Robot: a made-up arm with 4 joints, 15 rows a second.
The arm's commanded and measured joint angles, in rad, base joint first. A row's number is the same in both.
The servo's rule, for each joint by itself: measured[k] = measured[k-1] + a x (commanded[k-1-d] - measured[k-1]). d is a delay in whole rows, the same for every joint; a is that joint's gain. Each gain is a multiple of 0.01, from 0.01 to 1. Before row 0 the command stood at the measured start. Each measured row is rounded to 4 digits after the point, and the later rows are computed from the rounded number. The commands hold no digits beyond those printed.
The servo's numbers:
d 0
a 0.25 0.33 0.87 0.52
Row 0, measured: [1.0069, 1.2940, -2.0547, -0.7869]
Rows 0 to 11, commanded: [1.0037, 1.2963, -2.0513, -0.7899]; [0.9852, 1.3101, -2.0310, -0.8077]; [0.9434, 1.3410, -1.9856, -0.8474]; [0.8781, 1.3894, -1.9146, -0.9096]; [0.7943, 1.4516, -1.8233, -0.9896]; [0.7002, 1.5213, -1.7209, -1.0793]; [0.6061, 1.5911, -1.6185, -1.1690]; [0.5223, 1.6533, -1.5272, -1.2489]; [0.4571, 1.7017, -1.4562, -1.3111]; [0.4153, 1.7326, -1.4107, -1.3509]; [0.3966, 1.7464, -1.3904, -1.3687]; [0.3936, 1.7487, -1.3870, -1.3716]
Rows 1 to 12, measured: [1.0061, 1.2948, -2.0517, -0.7885]; [1.0009, 1.2998, -2.0337, -0.7985]; [0.9865, 1.3134, -1.9919, -0.8239]; [0.9594, 1.3385, -1.9246, -0.8685]; [0.9181, 1.3758, -1.8365, -0.9315]; [0.8636, 1.4238, -1.7359, -1.0084]; [0.7992, 1.4790, -1.6338, -1.0919]; [0.7300, 1.5365, -1.5411, -1.1735]; [0.6618, 1.5910, -1.4672, -1.2451]; [0.6002, 1.6377, -1.4180, -1.3001]; [0.5493, 1.6736, -1.3940, -1.3358]; [0.5104, 1.6984, -1.3879, -1.3544]
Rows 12 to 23, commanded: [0.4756, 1.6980, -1.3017, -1.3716]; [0.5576, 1.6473, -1.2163, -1.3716]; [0.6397, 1.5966, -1.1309, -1.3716]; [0.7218, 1.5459, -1.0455, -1.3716]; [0.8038, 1.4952, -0.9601, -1.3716]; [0.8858, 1.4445, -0.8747, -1.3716]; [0.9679, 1.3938, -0.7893, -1.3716]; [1.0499, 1.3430, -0.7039, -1.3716]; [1.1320, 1.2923, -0.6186, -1.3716]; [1.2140, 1.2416, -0.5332, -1.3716]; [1.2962, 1.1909, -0.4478, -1.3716]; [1.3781, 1.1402, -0.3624, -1.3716]
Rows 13 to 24, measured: [0.5017, 1.6983, -1.3129, -1.3633]; [0.5157, 1.6815, -1.2289, -1.3676]; [0.5467, 1.6535, -1.1436, -1.3697]; [0.5905, 1.6180, -1.0583, -1.3707]; [0.6438, 1.5775, -0.9729, -1.3712]; [0.7043, 1.5336, -0.8875, -1.3714]; [0.7702, 1.4875, -0.8021, -1.3715]; [0.8401, 1.4398, -0.7167, -1.3716]; [0.9131, 1.3911, -0.6314, -1.3716]; [0.9883, 1.3418, -0.5460, -1.3716]; [1.0653, 1.2920, -0.4606, -1.3716]; [1.1435, 1.2419, -0.3752, -1.3716]
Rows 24 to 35, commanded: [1.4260, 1.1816, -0.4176, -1.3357]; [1.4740, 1.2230, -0.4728, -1.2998]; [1.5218, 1.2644, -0.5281, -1.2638]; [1.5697, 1.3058, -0.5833, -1.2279]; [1.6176, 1.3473, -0.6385, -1.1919]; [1.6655, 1.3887, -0.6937, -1.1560]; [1.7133, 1.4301, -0.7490, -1.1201]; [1.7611, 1.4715, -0.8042, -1.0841]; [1.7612, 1.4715, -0.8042, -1.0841]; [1.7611, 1.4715, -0.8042, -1.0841]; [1.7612, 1.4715, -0.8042, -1.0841]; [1.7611, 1.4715, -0.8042, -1.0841]
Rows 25 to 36, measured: [1.2141, 1.2220, -0.4121, -1.3529]; [1.2791, 1.2223, -0.4649, -1.3253]; [1.3398, 1.2362, -0.5199, -1.2933]; [1.3973, 1.2592, -0.5751, -1.2593]; [1.4524, 1.2883, -0.6303, -1.2243]; [1.5057, 1.3214, -0.6855, -1.1888]; [1.5576, 1.3573, -0.7407, -1.1531]; [1.6085, 1.3950, -0.7959, -1.1172]; [1.6467, 1.4202, -0.8031, -1.1000]; [1.6753, 1.4371, -0.8041, -1.0917]; [1.6968, 1.4485, -0.8042, -1.0877]; [1.7129, 1.4561, -0.8042, -1.0858]
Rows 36 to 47, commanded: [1.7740, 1.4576, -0.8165, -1.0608]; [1.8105, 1.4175, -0.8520, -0.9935]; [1.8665, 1.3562, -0.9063, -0.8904]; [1.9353, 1.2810, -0.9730, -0.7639]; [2.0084, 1.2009, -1.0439, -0.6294]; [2.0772, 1.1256, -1.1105, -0.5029]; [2.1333, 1.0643, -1.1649, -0.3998]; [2.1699, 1.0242, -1.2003, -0.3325]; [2.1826, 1.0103, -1.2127, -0.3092]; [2.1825, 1.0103, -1.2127, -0.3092]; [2.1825, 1.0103, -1.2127, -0.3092]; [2.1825, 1.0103, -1.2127, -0.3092]
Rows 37 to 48, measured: [1.7282, 1.4566, -0.8149, -1.0728]; [1.7488, 1.4437, -0.8472, -1.0316]; [1.7782, 1.4148, -0.8986, -0.9582]; [1.8175, 1.3706, -0.9633, -0.8572]; [1.8652, 1.3146, -1.0334, -0.7387]; [1.9182, 1.2522, -1.1005, -0.6161]; [1.9720, 1.1902, -1.1565, -0.5036]; [2.0215, 1.1354, -1.1946, -0.4146]; [2.0618, 1.0941, -1.2103, -0.3598]; [2.0920, 1.0664, -1.2124, -0.3335]; [2.1146, 1.0479, -1.2127, -0.3209]; [2.1316, 1.0355, -1.2127, -0.3148]
